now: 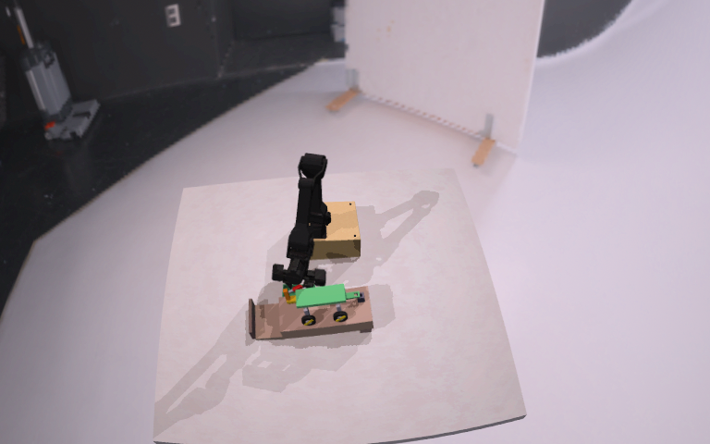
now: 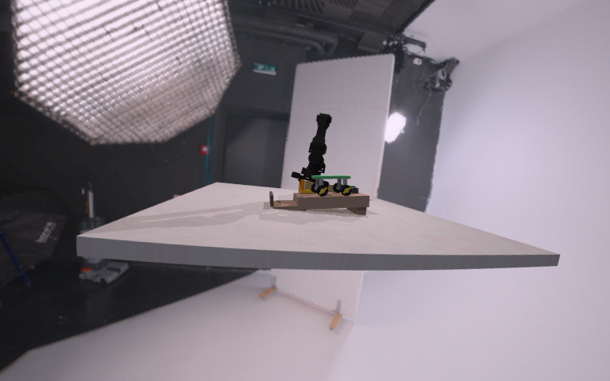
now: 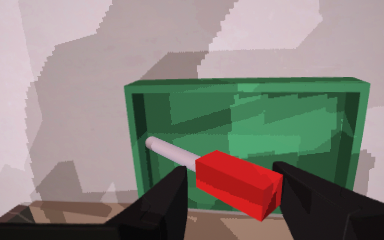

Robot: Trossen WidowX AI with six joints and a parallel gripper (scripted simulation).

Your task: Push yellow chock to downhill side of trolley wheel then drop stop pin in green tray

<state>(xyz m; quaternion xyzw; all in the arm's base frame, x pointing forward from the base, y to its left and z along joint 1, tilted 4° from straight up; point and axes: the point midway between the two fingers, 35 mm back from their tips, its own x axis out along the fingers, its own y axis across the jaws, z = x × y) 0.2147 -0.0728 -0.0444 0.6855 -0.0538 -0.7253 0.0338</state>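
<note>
The green tray is 5 cm below my gripper tip. Also, from my gripper tip: yellow chock 7 cm ahead, 4 cm above, 1 cm to the right; red-headed stop pin 1 cm to the right; ramp 11 cm ahead, 10 cm to the left, 1 cm above.
</note>
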